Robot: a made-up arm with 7 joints.
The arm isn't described. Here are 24 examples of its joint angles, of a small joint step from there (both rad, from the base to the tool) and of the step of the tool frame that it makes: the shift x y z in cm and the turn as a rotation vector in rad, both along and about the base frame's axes.
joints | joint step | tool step
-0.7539 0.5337 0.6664 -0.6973 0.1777 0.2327 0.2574 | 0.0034 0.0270 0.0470 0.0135 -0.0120 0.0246 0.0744 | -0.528 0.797 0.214 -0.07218 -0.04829 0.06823
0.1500 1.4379 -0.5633 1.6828 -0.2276 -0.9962 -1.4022 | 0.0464 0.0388 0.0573 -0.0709 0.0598 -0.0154 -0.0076 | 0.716 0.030 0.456 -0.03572 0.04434 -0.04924
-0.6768 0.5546 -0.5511 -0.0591 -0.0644 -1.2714 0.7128 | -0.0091 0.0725 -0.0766 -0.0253 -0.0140 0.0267 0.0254 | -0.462 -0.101 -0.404 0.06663 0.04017 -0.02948
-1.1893 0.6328 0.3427 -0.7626 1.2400 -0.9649 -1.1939 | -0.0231 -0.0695 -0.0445 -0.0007 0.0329 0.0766 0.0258 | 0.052 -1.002 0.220 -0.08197 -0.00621 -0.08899
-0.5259 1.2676 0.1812 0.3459 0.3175 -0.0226 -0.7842 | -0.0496 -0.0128 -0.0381 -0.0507 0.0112 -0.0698 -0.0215 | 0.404 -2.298 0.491 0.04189 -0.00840 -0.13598
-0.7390 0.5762 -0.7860 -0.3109 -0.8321 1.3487 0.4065 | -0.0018 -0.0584 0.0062 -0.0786 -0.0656 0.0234 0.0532 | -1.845 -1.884 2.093 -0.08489 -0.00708 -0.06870
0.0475 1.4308 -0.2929 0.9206 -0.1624 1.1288 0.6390 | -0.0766 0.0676 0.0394 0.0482 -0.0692 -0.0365 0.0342 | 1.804 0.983 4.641 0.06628 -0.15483 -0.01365
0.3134 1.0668 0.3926 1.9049 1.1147 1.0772 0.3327 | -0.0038 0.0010 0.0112 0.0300 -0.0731 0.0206 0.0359 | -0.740 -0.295 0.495 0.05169 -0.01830 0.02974
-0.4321 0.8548 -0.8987 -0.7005 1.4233 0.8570 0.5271 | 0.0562 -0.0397 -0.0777 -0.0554 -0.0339 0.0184 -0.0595 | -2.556 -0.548 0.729 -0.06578 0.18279 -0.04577
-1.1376 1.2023 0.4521 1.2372 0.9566 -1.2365 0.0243 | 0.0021 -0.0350 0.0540 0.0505 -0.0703 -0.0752 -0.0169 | -0.252 0.610 -1.933 -0.09712 -0.05652 -0.08160
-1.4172 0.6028 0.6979 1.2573 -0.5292 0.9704 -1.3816 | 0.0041 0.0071 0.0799 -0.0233 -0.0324 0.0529 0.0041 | -0.420 0.924 0.119 -0.09985 -0.02650 -0.00222
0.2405 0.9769 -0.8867 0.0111 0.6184 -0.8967 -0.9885 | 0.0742 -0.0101 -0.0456 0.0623 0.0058 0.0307 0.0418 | -3.700 0.318 -0.747 0.05399 0.11405 0.04874
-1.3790 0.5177 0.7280 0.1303 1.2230 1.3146 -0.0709 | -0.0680 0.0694 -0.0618 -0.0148 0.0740 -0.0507 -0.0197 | -2.072 -1.954 3.427 0.14746 -0.05216 0.05830
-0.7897 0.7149 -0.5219 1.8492 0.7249 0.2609 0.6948 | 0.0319 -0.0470 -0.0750 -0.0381 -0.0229 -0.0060 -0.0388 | -0.166 -1.904 -1.772 -0.04537 0.06251 -0.05251
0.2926 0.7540 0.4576 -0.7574 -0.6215 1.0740 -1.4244 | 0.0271 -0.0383 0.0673 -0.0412 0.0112 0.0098 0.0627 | -0.970 0.662 1.297 0.05752 -0.05627 0.08654
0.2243 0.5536 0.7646 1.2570 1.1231 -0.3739 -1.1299 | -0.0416 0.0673 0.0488 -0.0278 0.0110 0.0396 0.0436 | 2.825 2.782 2.168 0.14687 -0.06973 -0.01722
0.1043 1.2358 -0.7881 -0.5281 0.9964 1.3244 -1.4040 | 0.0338 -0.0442 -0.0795 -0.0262 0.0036 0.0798 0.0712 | -2.379 -1.493 -0.307 -0.02163 0.00549 0.01205
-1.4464 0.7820 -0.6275 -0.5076 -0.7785 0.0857 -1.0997 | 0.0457 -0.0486 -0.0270 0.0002 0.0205 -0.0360 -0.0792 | -0.034 -0.640 -1.640 0.04548 0.01844 -0.09705
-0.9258 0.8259 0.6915 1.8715 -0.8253 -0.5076 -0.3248 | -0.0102 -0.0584 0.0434 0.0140 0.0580 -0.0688 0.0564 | 0.789 -2.329 -1.165 -0.01130 0.03206 0.01718
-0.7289 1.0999 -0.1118 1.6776 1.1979 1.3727 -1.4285 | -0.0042 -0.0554 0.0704 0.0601 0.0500 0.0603 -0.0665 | -0.861 -1.002 -2.550 -0.04957 -0.02446 0.10314
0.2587 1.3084 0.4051 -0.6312 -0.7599 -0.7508 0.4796 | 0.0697 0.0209 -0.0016 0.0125 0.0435 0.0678 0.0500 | -0.226 0.028 -0.658 0.04782 0.09958 0.08938
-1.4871 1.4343 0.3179 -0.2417 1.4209 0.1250 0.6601 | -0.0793 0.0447 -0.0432 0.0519 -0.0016 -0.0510 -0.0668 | -0.544 0.397 1.285 -0.04736 0.04992 0.04805
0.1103 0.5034 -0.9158 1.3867 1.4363 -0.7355 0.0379 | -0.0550 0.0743 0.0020 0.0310 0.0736 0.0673 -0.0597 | 1.630 3.528 -0.064 0.14479 -0.00930 -0.16162
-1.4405 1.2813 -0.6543 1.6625 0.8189 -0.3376 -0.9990 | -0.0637 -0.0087 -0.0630 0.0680 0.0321 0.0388 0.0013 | -0.109 0.377 0.519 0.03235 0.02820 0.07416
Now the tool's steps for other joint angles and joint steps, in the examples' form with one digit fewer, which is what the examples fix.
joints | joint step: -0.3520 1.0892 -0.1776 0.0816 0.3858 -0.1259 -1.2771 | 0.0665 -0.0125 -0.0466 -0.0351 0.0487 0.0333 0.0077
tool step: -1.51 -1.10 -2.75 0.0416 0.0784 -0.0094
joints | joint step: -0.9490 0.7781 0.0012 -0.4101 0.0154 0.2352 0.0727 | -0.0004 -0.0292 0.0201 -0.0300 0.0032 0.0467 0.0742
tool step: -0.73 0.03 0.28 -0.0911 -0.0359 0.0358
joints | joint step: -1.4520 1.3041 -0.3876 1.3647 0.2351 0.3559 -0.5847 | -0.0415 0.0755 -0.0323 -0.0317 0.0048 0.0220 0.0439
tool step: -1.92 0.64 2.98 0.0858 -0.0510 0.0772
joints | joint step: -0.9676 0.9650 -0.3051 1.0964 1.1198 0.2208 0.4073 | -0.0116 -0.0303 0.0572 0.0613 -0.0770 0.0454 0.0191
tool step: 0.03 1.08 0.02 -0.1034 -0.0748 0.0951
